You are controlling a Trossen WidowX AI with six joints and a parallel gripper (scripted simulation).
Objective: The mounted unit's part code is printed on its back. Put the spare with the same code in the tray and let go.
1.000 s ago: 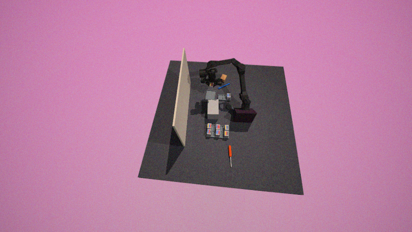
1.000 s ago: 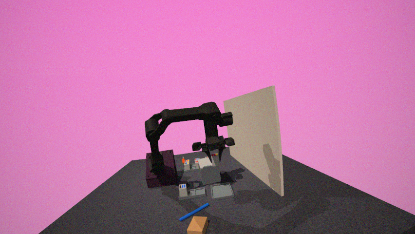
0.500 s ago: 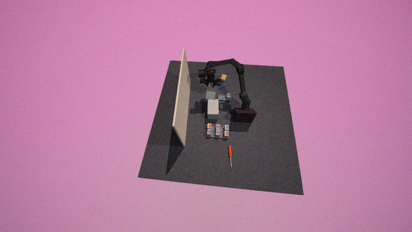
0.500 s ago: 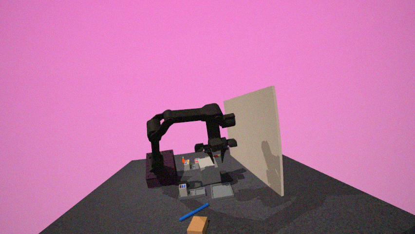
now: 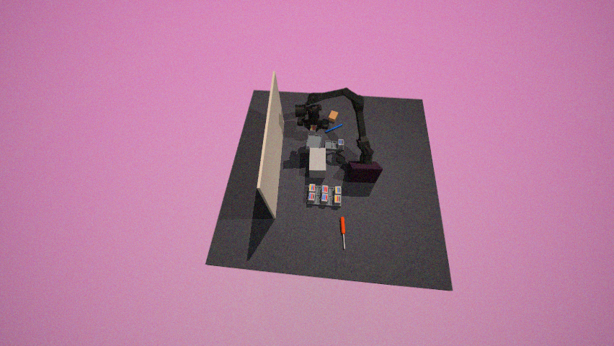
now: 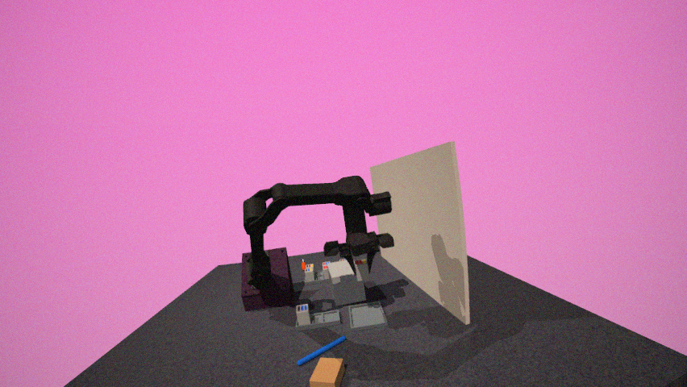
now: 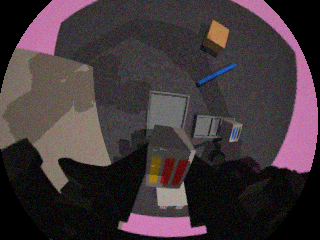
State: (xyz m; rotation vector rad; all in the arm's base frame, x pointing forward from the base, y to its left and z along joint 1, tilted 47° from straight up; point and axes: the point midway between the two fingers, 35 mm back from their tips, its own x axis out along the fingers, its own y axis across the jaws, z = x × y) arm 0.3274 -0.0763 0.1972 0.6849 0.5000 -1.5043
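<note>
Right now my gripper tip is 130 mm above the grey rimmed tray. Also, from my gripper tip: blue pen (140 mm behind, 130 mm to the right, 130 mm below); then grey spare (20 mm above); then white mounted unit (190 mm to the left, 80 mm below, 40 mm behind).
</note>
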